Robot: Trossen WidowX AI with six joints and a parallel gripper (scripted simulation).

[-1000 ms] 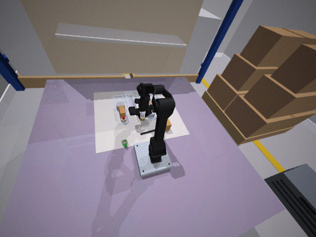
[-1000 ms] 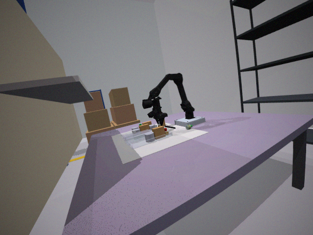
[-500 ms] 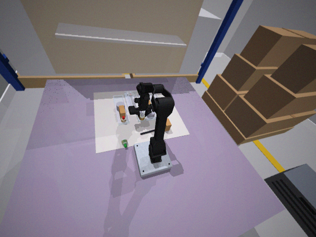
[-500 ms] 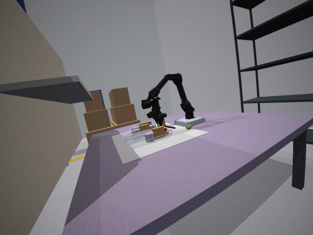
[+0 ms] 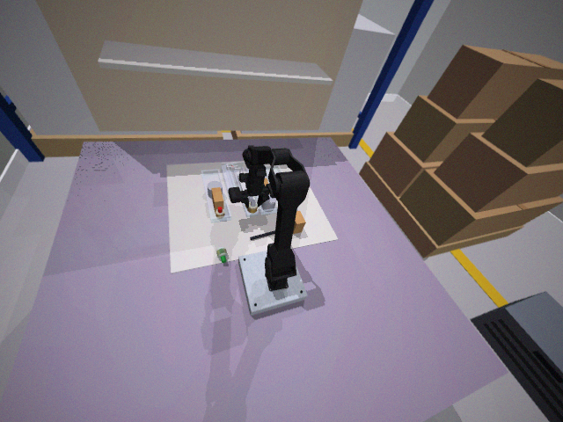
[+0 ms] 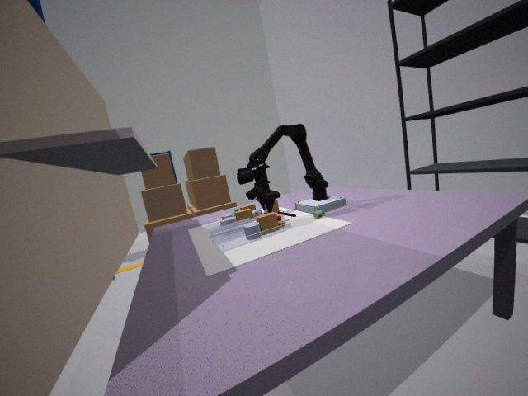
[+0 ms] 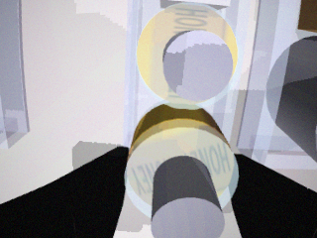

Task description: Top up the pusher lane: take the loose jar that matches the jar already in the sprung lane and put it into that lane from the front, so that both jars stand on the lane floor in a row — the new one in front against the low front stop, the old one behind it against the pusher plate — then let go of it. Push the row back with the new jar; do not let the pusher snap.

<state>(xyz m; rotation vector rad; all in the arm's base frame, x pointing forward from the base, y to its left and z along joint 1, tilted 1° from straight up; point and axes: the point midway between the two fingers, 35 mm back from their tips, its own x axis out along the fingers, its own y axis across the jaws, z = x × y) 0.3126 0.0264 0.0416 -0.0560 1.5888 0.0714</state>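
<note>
My gripper tip is now 110 mm past the black rod, 40 mm to the left of it and 40 mm above it.
</note>
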